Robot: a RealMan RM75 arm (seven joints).
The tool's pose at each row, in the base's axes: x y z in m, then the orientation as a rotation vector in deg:
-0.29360 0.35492 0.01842 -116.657 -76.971 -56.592
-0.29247 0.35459 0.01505 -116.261 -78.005 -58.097
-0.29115 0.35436 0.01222 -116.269 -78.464 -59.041
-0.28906 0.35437 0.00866 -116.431 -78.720 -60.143
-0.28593 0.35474 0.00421 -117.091 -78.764 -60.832
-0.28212 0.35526 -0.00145 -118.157 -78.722 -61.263
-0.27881 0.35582 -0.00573 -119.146 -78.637 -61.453
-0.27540 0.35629 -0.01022 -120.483 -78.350 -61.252
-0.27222 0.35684 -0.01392 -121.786 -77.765 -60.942
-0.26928 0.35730 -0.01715 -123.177 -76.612 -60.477
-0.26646 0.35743 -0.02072 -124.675 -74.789 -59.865
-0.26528 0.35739 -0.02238 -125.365 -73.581 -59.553
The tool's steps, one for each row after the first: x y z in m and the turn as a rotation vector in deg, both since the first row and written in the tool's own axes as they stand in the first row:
-0.00258 0.00123 0.00214 -0.698 0.409 -1.232
-0.00462 0.00259 0.00409 -1.301 0.584 -1.838
-0.00692 0.00458 0.00688 -2.093 0.806 -2.328
-0.00946 0.00741 0.01078 -2.951 0.659 -2.481
-0.01272 0.01084 0.01573 -3.917 0.209 -2.445
-0.01498 0.01376 0.01973 -4.683 -0.269 -2.321
-0.01743 0.01681 0.02381 -5.434 -1.017 -1.901
-0.01927 0.01960 0.02741 -6.086 -1.671 -1.254
-0.02085 0.02220 0.03058 -6.685 -2.217 -0.167
-0.02290 0.02482 0.03368 -7.257 -2.634 1.427
-0.02395 0.02595 0.03501 -7.498 -2.704 2.420

